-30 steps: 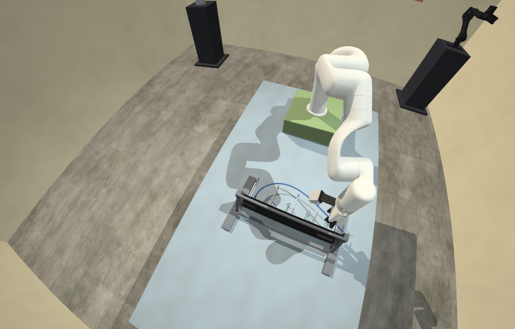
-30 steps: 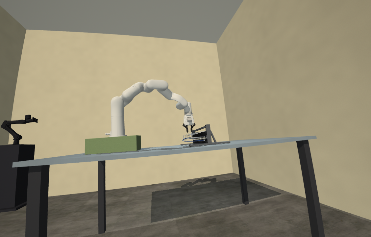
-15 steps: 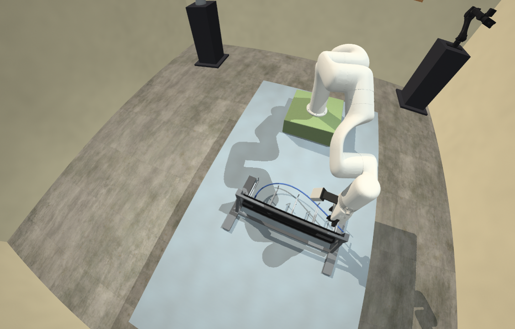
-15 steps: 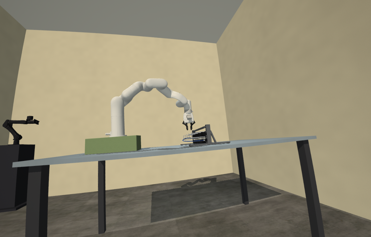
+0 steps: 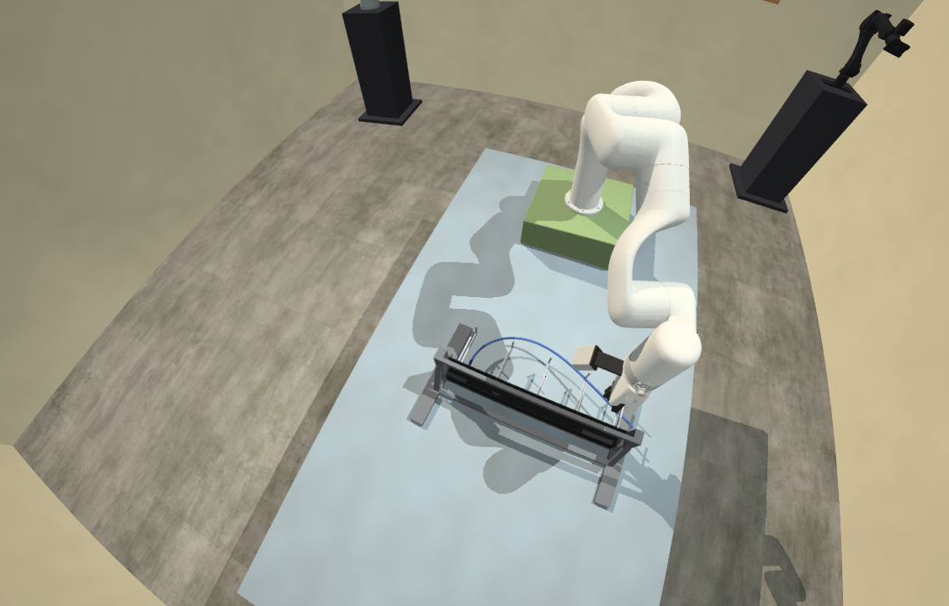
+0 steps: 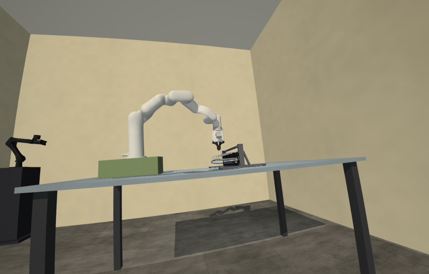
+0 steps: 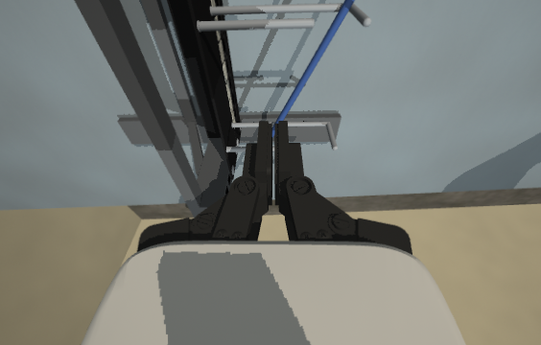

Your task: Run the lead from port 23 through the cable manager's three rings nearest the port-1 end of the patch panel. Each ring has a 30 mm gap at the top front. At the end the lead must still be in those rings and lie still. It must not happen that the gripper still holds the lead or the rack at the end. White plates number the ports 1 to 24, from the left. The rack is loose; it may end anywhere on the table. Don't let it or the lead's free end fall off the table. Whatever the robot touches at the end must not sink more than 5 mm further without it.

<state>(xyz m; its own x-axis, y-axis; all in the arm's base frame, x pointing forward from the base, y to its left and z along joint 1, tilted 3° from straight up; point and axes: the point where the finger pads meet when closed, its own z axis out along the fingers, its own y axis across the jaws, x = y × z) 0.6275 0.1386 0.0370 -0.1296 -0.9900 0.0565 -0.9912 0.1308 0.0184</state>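
Right now my hand is 160 mm to the left of the patch panel rack, 100 mm above it and 40 mm short of it.
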